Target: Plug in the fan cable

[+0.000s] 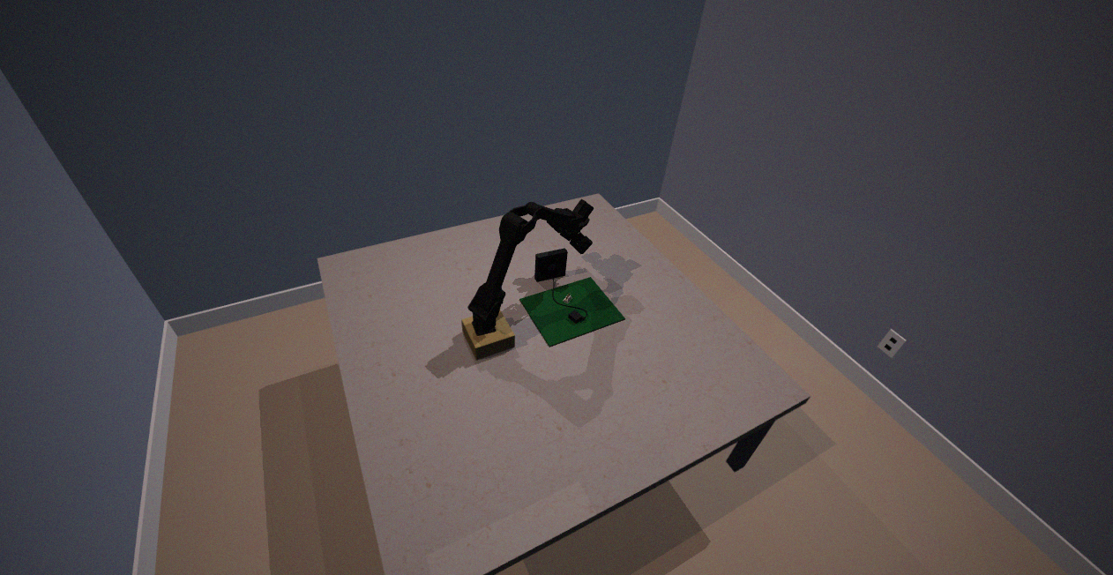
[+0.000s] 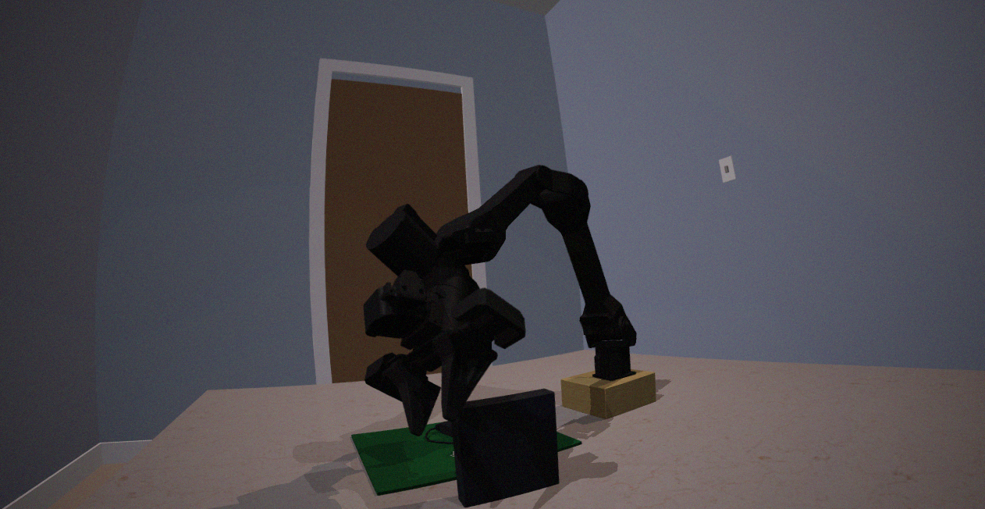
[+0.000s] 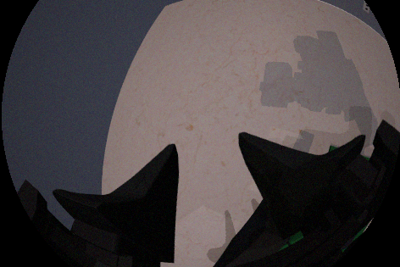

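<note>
Now: gripper tip 11 cm past the black fan plug, 32 cm to the left of it and 11 cm above it. The rest, counted from my gripper tip: green board: 10 cm behind, 27 cm to the right, 14 cm below; then black fan: 10 cm behind, 9 cm to the right, 6 cm below; then pale four-pin header: 9 cm behind, 22 cm to the right, 12 cm below.
</note>
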